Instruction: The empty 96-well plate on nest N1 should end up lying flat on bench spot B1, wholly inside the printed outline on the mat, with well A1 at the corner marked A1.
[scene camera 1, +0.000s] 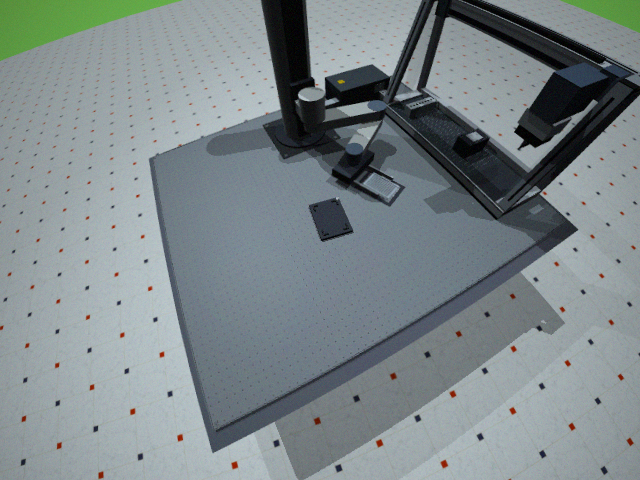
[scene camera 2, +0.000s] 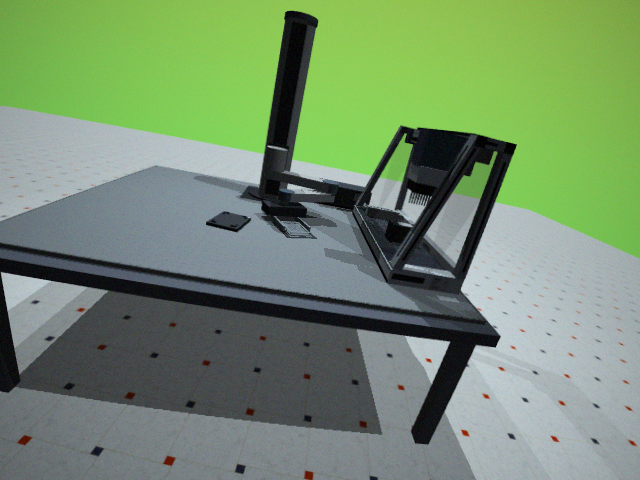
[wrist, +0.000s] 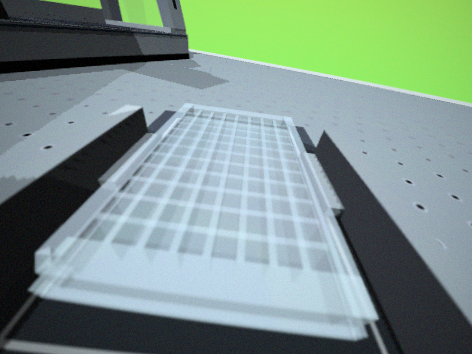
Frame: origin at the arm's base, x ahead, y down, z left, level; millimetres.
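Where they show: gripper, fingertip midpoint: (scene camera 1: 385, 187) (scene camera 2: 297, 229) (wrist: 232, 134); arm's base at its link origin: (scene camera 1: 300, 133) (scene camera 2: 271, 198).
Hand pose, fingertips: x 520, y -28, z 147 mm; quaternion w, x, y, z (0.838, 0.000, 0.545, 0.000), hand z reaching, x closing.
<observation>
Things, the pixels of their top centre, and the offset from my fingertips. "*": a spot on its surface instead. Level surfaces: height alone.
- clear 96-well plate at its top centre: (wrist: 229, 151) (scene camera 2: 294, 226) (scene camera 1: 381, 184) dx -20, dy -1, dz -9 mm
- dark mat at its surface level: dy +13 mm
- black block with corner brackets, top centre: (scene camera 1: 330, 216) (scene camera 2: 230, 218) dx +20, dy -3, dz -266 mm
- dark box at a spot on its surface: (scene camera 2: 351, 195) * dx -555, dy -66, dz +291 mm
The clear 96-well plate (scene camera 1: 381, 184) (scene camera 2: 296, 228) (wrist: 215, 190) lies flat on a dark mat (scene camera 1: 397, 196) (wrist: 100, 327). Pale printed lines show on the mat beyond the plate's near end in the wrist view. My gripper (scene camera 1: 383, 187) (scene camera 2: 297, 231) (wrist: 232, 134) is shut on the plate, with a finger pad against each long side. No gap shows between plate and mat. The plate hides much of the outline, and no A1 mark can be read. Nest N1, a black block with corner brackets (scene camera 1: 330, 219) (scene camera 2: 228, 221), stands beside the mat without a plate.
The arm's column (scene camera 1: 284, 62) (scene camera 2: 291, 87) stands at the back of the table. A dark box (scene camera 1: 359, 82) (scene camera 2: 351, 195) is behind the arm. A framed machine (scene camera 1: 444, 164) (scene camera 2: 483, 217) (wrist: 90, 47) with a raised head stands along the right side.
</observation>
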